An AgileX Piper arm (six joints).
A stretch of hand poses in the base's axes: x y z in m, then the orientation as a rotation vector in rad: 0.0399, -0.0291, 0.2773, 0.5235, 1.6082, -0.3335; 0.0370, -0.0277, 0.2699, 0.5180, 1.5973, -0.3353; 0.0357, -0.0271, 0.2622, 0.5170, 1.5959, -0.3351; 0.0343, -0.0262, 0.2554, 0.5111, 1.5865, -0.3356; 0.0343, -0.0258, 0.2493, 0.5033, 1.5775, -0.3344; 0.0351, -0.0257, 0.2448, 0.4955, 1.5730, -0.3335; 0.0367, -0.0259, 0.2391, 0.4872, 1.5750, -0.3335; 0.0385, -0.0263, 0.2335, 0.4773, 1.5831, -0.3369; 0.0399, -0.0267, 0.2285, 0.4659, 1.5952, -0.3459; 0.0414, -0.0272, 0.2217, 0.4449, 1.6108, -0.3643; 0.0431, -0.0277, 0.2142, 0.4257, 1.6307, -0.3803; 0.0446, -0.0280, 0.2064, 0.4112, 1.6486, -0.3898; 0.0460, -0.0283, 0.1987, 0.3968, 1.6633, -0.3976; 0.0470, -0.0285, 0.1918, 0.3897, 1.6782, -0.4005; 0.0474, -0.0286, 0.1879, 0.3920, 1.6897, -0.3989; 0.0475, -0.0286, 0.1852, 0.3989, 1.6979, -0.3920; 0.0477, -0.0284, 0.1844, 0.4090, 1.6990, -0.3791; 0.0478, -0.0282, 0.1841, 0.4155, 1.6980, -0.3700; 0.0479, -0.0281, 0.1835, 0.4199, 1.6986, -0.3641; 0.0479, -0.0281, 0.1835, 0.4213, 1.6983, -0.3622; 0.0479, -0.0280, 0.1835, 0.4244, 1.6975, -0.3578
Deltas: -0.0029, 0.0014, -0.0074, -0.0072, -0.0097, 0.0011; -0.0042, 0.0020, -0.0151, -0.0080, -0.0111, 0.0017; -0.0056, 0.0029, -0.0219, -0.0143, -0.0198, 0.0041; -0.0056, 0.0033, -0.0280, -0.0206, -0.0285, 0.0087; -0.0048, 0.0034, -0.0325, -0.0260, -0.0329, 0.0138; -0.0032, 0.0032, -0.0382, -0.0306, -0.0309, 0.0194; -0.0014, 0.0028, -0.0438, -0.0367, -0.0221, 0.0249; 0.0000, 0.0024, -0.0488, -0.0460, -0.0079, 0.0284; 0.0015, 0.0019, -0.0556, -0.0658, 0.0126, 0.0331; 0.0032, 0.0014, -0.0631, -0.0818, 0.0366, 0.0384; 0.0047, 0.0011, -0.0709, -0.0915, 0.0568, 0.0442; 0.0061, 0.0008, -0.0786, -0.1009, 0.0735, 0.0506; 0.0071, 0.0006, -0.0855, -0.1029, 0.0887, 0.0551; 0.0075, 0.0005, -0.0894, -0.0975, 0.0990, 0.0559; 0.0076, 0.0005, -0.0921, -0.0871, 0.1045, 0.0565; 0.0078, 0.0007, -0.0929, -0.0731, 0.1014, 0.0577; 0.0079, 0.0009, -0.0932, -0.0641, 0.0976, 0.0588; 0.0080, 0.0010, -0.0938, -0.0579, 0.0964, 0.0595; 0.0080, 0.0010, -0.0938, -0.0560, 0.0955, 0.0597; 0.0080, 0.0011, -0.0938, -0.0517, 0.0934, 0.0602
